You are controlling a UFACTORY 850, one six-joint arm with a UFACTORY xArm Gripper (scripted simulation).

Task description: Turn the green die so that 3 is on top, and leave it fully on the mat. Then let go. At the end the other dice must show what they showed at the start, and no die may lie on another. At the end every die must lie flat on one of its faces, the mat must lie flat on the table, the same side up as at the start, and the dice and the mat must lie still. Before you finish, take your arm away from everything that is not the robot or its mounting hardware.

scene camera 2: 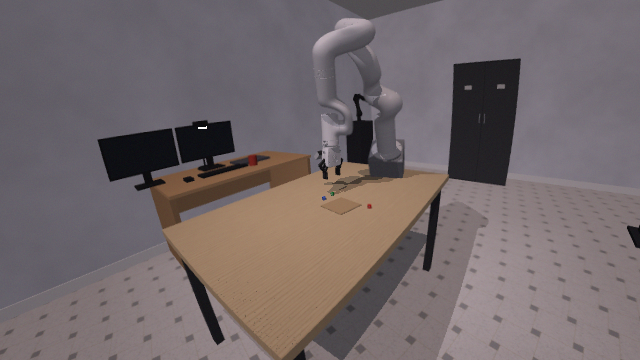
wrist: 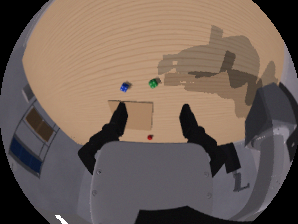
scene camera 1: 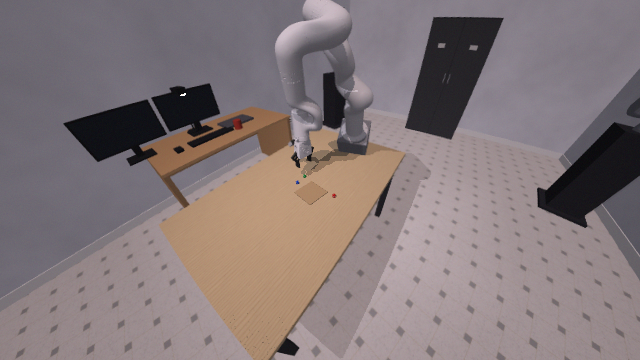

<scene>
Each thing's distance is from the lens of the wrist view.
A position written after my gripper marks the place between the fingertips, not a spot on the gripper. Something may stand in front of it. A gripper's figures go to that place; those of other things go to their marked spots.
my gripper (wrist: pixel 153 109): 13 cm
tan mat (wrist: pixel 139 113): 28 cm
</scene>
